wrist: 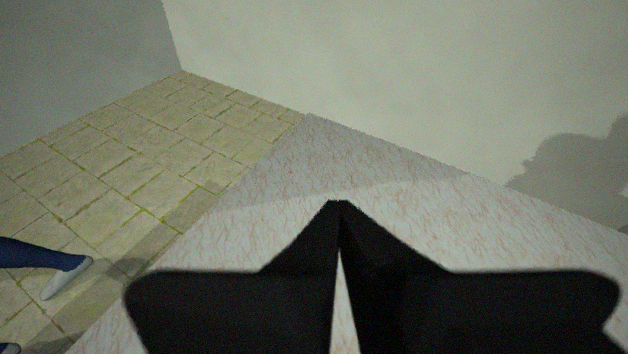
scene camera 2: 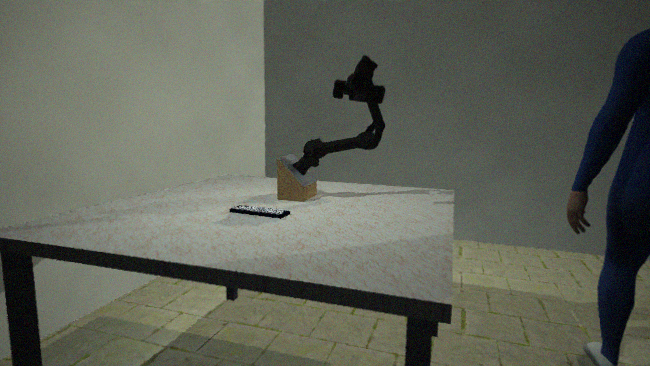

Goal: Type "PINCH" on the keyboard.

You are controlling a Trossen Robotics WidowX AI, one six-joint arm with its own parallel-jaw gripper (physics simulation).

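Seen in the pictures: gripper, fingertip midpoint: (wrist: 337, 209) (scene camera 2: 362, 100); arm's base at its link origin: (scene camera 2: 299, 168).
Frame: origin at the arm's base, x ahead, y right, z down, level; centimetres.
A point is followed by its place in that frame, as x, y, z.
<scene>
The keyboard (scene camera 2: 260, 211) @(35.6, 5.5, 11.1), black with pale keys, lies flat on the table in scene camera 2, in front of the arm's wooden base. Its key letters are too small to read, and it does not show in the wrist view. My gripper (wrist: 337, 209) @(26.3, -29.0, -28.3) is shut, its two black fingertips meeting with nothing between them. In scene camera 2 the dark head of the arm is raised high above the table, up and to the right of the keyboard, and the fingers cannot be made out there.
The arm stands on a wedge-shaped wooden block (scene camera 2: 296, 187) @(9.7, -1.1, 6.6) on the speckled table (scene camera 2: 350, 240) @(57.9, -29.5, 12.4) (wrist: 500, 225) @(68.0, 9.1, 12.4). A person in blue (scene camera 2: 630, 190) stands on the floor right of the table; a lower leg (wrist: 40, 255) shows at the wrist view's left. Walls meet behind the table.
</scene>
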